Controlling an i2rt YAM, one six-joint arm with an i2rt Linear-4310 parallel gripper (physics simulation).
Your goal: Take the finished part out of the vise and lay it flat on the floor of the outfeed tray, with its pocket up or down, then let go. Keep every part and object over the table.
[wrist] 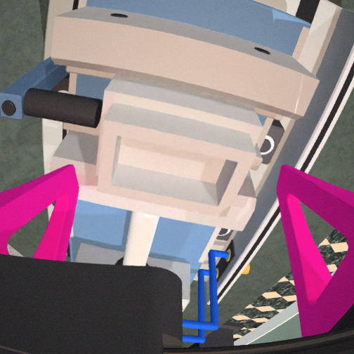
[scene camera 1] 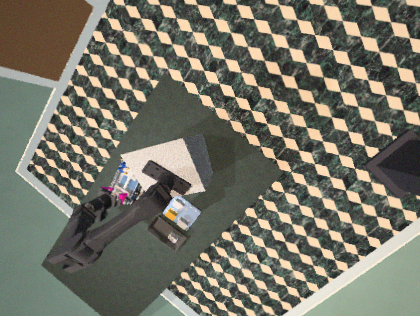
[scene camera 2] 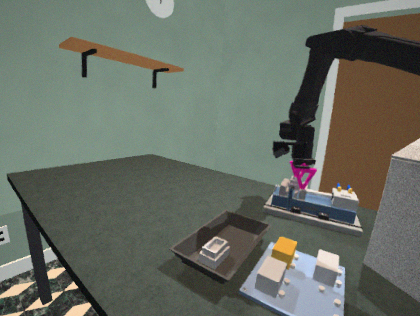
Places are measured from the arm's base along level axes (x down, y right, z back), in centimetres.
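Pixels of known places: gripper, fingertip midpoint: (scene camera 1: 120, 191) (scene camera 2: 299, 184); arm's base at its link origin: (scene camera 1: 167, 177).
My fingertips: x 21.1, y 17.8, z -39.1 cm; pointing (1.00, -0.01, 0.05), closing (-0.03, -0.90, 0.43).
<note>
Ahead of a thing's pixels: the offset from my fingertips to its middle. "pt": to the spot under its first point.
The finished part (wrist: 182, 131), a pale stepped block with a rectangular pocket facing up, sits in the vise {dy +0.6, dx +4.5, dz +4.9 cm} (scene camera 1: 131, 182) (scene camera 2: 315, 205) (wrist: 185, 82) between its two pale jaws. My gripper (scene camera 1: 115, 193) (scene camera 2: 302, 176) (wrist: 177, 175) is open, with nothing between its magenta fingers. In the wrist view its fingertips stand wide apart, one on either side of the part; how high they are above it is hard to tell. The dark outfeed tray {pt dy -31.5, dx +8.2, dz -8.0 cm} (scene camera 1: 157, 227) (scene camera 2: 240, 241) holds another pale pocketed part {dy -43.0, dx +6.5, dz -3.9 cm} (scene camera 1: 173, 237) (scene camera 2: 215, 251), pocket up, near one end.
A light-blue plate {dy -35.9, dx +9.0, dz +12.1 cm} (scene camera 1: 192, 209) (scene camera 2: 320, 302) with pegs, an orange block {dy -32.0, dx +6.8, dz +7.4 cm} (scene camera 2: 285, 249) and two pale blocks lies beside the tray. A large speckled box (scene camera 1: 165, 155) (scene camera 2: 392, 215) stands near the vise. A black handle (wrist: 62, 107) juts from the vise's side, and blue bent pieces (wrist: 214, 295) stand beyond one jaw.
</note>
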